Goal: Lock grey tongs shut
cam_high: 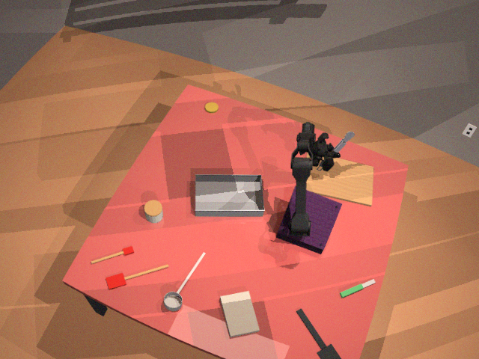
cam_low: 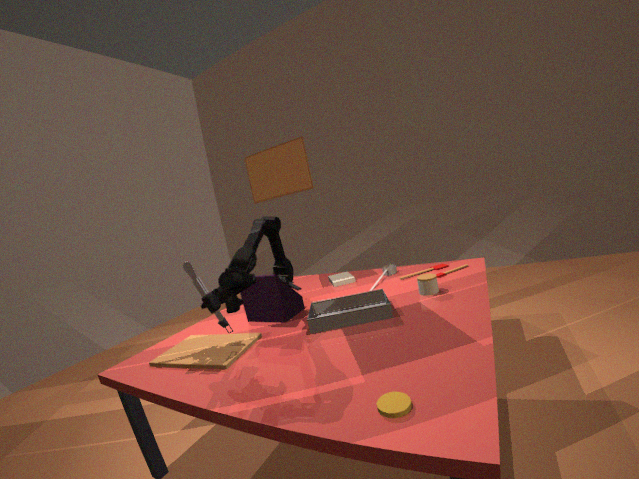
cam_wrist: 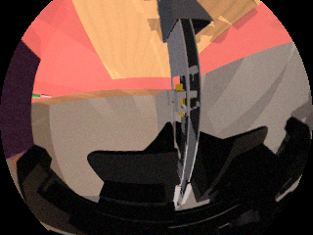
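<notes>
Now: the wooden board 4 cm behind my gripper tip, 1 cm to the right of it and 17 cm below it. The rest, counted from my gripper tip: cream block 12 cm ahead, 83 cm to the left, 16 cm below; then yellow disc 72 cm ahead, 13 cm to the right, 16 cm below; then grey roasting tin 40 cm ahead, 34 cm to the left, 15 cm below.
</notes>
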